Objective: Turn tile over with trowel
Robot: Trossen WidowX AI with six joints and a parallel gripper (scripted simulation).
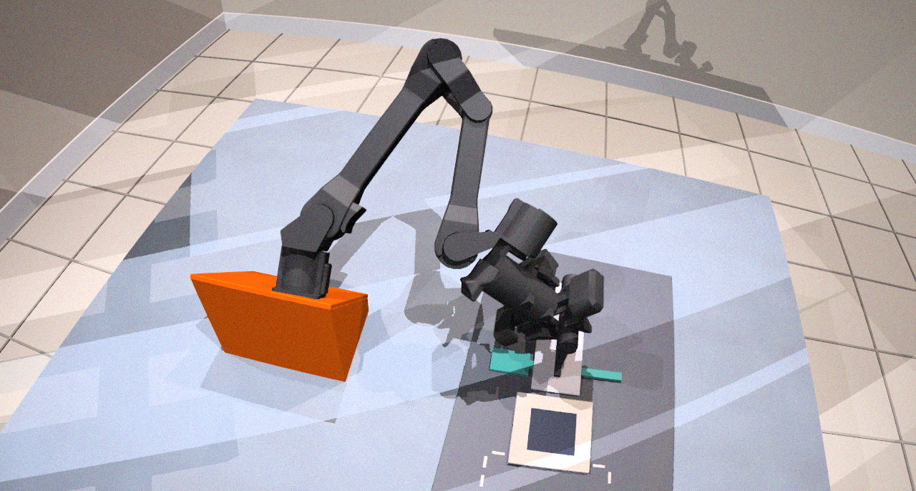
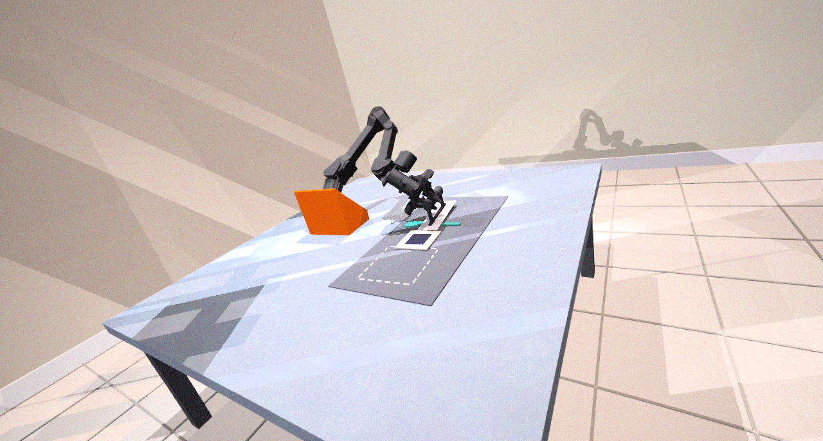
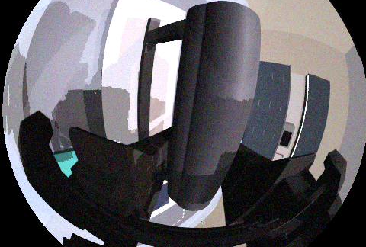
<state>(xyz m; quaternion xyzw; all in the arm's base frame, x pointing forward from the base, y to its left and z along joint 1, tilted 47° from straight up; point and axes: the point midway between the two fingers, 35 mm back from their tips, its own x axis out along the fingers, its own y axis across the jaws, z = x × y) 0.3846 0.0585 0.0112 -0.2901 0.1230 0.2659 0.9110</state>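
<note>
The teal trowel lies 50 mm behind my gripper tip, 30 mm to the right of it and 60 mm below it. The rest, counted from my gripper tip: tile (40 mm behind, 140 mm to the right, 60 mm below); dark mat (10 mm behind, 110 mm to the right, 80 mm below).
</note>
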